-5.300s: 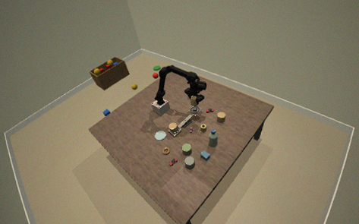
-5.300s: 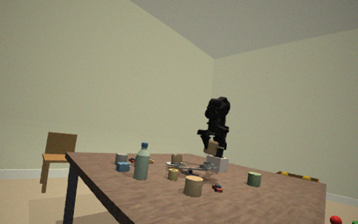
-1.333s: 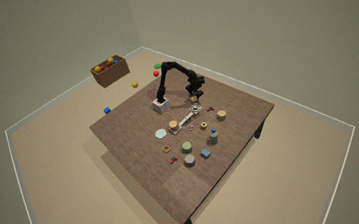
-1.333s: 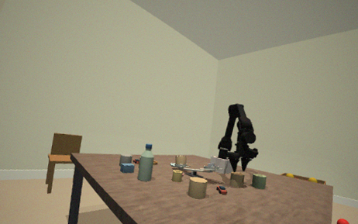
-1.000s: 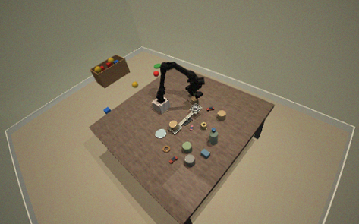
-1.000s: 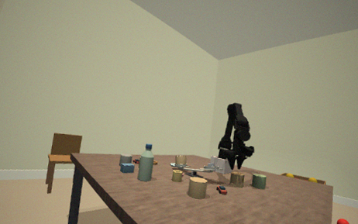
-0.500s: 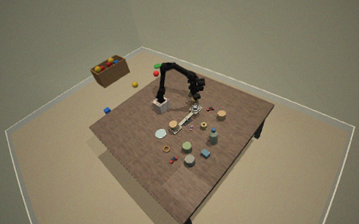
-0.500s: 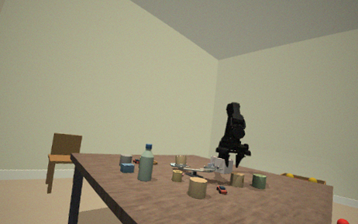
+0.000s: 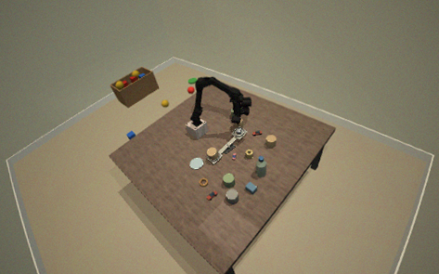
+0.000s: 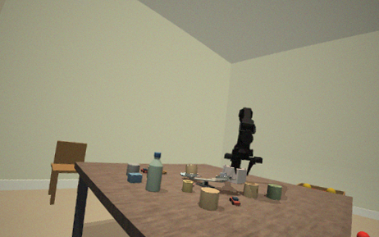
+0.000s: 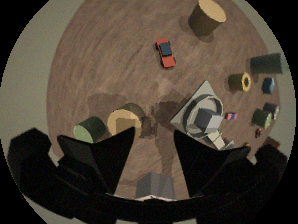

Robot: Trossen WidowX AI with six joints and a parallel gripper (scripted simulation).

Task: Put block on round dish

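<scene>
Right now my gripper tip is 6 cm to the left of the grey-blue block, 6 cm short of it and 2 cm above it. Round my gripper tip: small balance (19 cm to the right, 8 cm below, 6 cm ahead); tan cup (7 cm below, 5 cm to the left, 5 cm behind); yellow ring (23 cm ahead, 14 cm to the right, 8 cm below).
</scene>
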